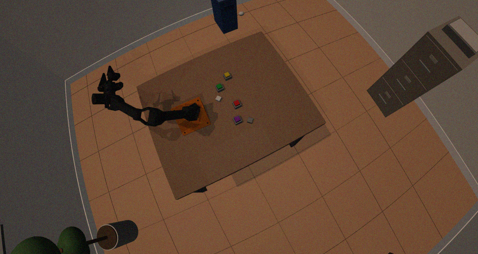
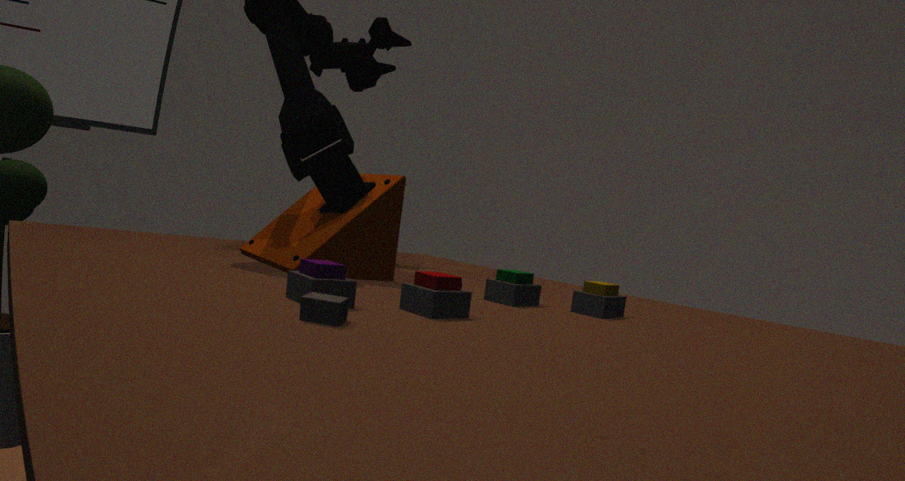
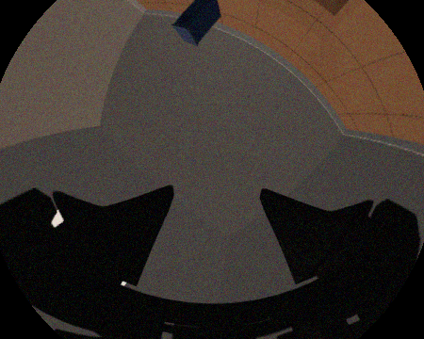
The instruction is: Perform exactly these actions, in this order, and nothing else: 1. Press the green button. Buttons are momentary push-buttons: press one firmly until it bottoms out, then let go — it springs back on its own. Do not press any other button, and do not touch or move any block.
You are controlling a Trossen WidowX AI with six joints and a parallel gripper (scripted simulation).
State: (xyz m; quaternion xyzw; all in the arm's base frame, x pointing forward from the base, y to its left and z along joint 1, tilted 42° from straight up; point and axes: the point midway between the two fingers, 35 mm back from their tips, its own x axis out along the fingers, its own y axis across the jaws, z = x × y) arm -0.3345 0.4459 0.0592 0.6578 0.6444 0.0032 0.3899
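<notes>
The green button lies 57 cm ahead of my gripper tip, 39 cm below it and 22 cm to the right of it. The rest, counted from my gripper tip: purple button (57 cm ahead, 49 cm to the right, 39 cm below); red button (62 cm ahead, 39 cm to the right, 39 cm below); yellow button (66 cm ahead, 39 cm below, 17 cm to the right).
</notes>
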